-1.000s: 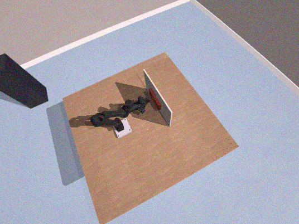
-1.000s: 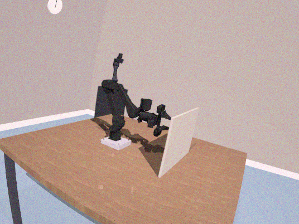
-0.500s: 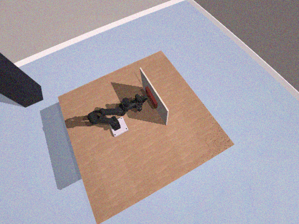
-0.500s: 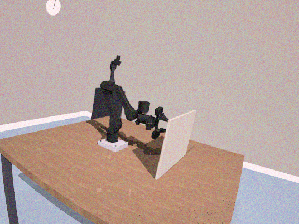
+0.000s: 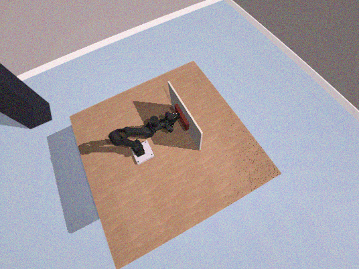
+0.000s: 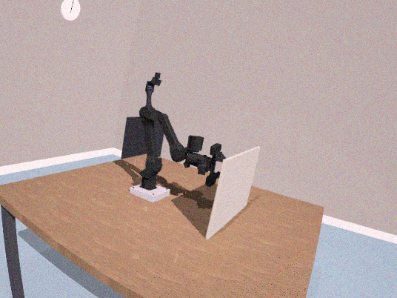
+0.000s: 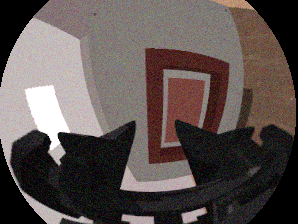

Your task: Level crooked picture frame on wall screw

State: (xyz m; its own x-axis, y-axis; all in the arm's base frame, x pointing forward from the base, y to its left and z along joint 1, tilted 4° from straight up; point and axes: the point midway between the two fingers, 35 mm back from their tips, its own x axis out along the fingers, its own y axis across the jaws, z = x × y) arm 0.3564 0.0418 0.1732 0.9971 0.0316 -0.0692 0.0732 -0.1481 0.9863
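My gripper tip is now 2 cm short of the picture frame, 1 cm to the right of it and 5 cm above it. Also, from my gripper tip: white wall panel (3 cm ahead, 1 cm to the left, 7 cm below).
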